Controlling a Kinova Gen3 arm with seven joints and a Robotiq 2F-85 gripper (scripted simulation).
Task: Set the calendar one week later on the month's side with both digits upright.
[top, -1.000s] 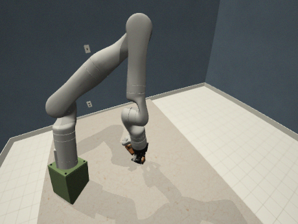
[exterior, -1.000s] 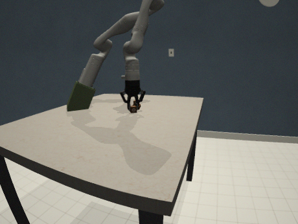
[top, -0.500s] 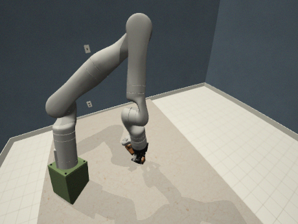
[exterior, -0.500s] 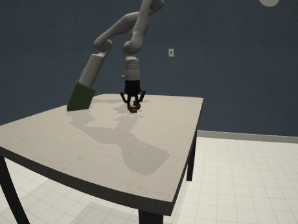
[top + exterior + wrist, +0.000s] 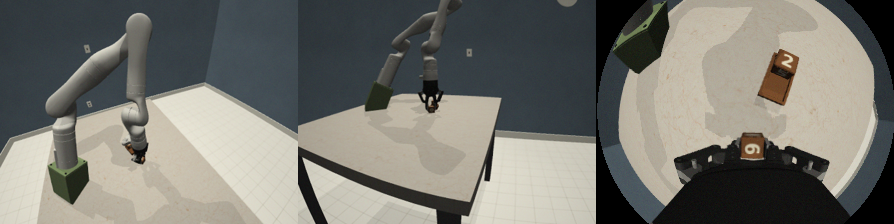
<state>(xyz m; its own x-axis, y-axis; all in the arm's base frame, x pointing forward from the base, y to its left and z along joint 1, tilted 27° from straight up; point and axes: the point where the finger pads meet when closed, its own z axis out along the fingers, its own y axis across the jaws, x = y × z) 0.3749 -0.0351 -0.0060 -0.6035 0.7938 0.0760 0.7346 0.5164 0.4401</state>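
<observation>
My gripper is now 10 mm above the brown digit cube. Round my hand: brown calendar tray: 40 mm behind, 110 mm to the left, 20 mm below.
</observation>
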